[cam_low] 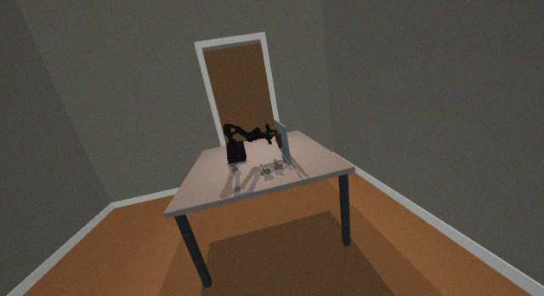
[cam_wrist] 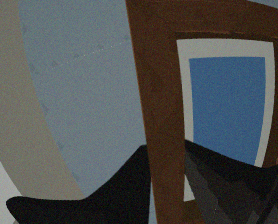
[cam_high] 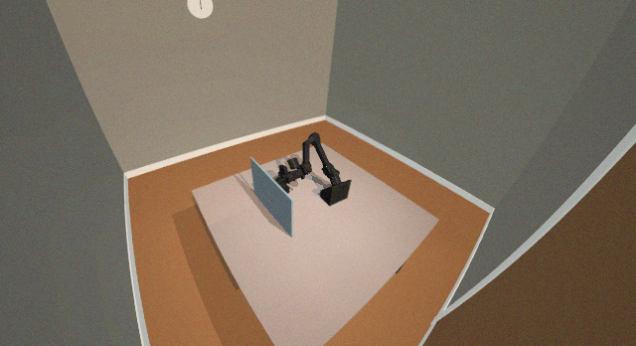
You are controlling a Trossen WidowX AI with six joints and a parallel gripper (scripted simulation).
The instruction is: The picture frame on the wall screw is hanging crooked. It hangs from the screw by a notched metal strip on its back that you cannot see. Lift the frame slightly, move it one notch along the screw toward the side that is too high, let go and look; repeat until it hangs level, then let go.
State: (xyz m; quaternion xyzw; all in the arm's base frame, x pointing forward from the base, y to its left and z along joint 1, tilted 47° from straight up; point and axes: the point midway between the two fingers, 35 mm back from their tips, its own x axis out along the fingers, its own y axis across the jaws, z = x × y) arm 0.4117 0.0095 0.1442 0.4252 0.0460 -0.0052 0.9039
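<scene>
The picture frame is 1 cm to the left of my gripper tip and 5 cm below it. From my gripper tip the other things lie so: wall panel: 2 cm ahead, 1 cm to the left, 7 cm below.
</scene>
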